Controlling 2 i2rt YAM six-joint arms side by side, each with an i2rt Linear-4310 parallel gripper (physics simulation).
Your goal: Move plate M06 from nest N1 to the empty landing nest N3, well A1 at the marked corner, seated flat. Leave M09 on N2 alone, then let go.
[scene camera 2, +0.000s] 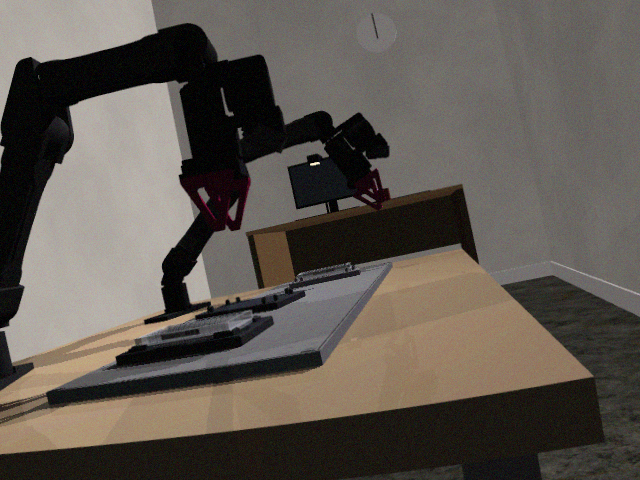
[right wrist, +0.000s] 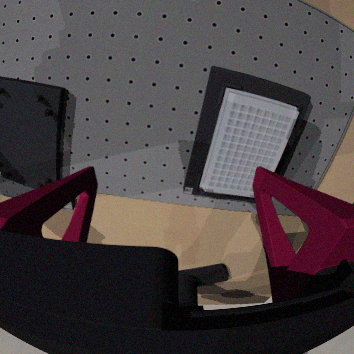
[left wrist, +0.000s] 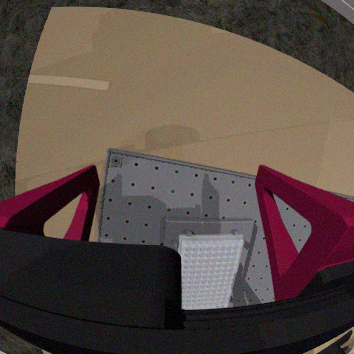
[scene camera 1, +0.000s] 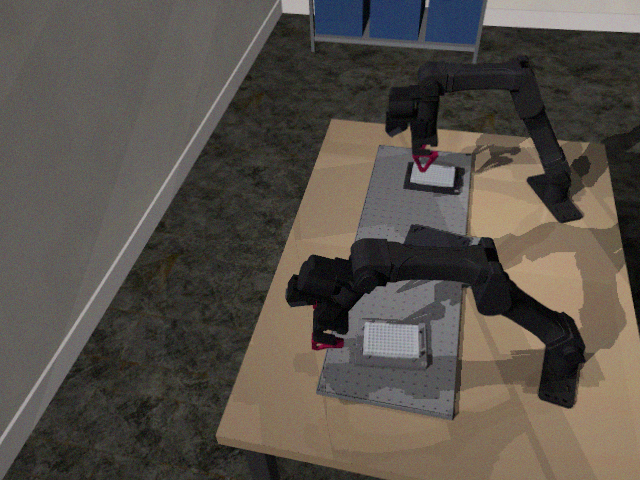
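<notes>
A clear well plate [scene camera 1: 391,339] [scene camera 2: 323,269] [left wrist: 210,270], by layout M06, sits on a grey nest [scene camera 1: 379,363] [left wrist: 212,226]. Another plate [scene camera 1: 438,177] [scene camera 2: 193,329] [right wrist: 250,142], by layout M09, sits on a dark nest [scene camera 1: 429,189] [right wrist: 207,110]. The empty dark nest [scene camera 1: 436,235] [scene camera 2: 258,304] [right wrist: 30,130] lies between them, partly behind my left arm in scene camera 1. My left gripper [scene camera 1: 328,336] [scene camera 2: 381,198] [left wrist: 176,173] is open above the board's edge, left of M06 in scene camera 1. My right gripper [scene camera 1: 424,164] [scene camera 2: 227,225] [right wrist: 174,175] is open above M09's nest. Plate names and well A1 are unreadable.
The nests stand on a perforated grey board [scene camera 1: 408,206] [scene camera 2: 346,315] [left wrist: 175,187] [right wrist: 140,100] on a wooden table [scene camera 1: 279,382] [scene camera 2: 413,330]. A desk [scene camera 2: 361,237] with a monitor [scene camera 2: 317,186] stands behind in scene camera 2.
</notes>
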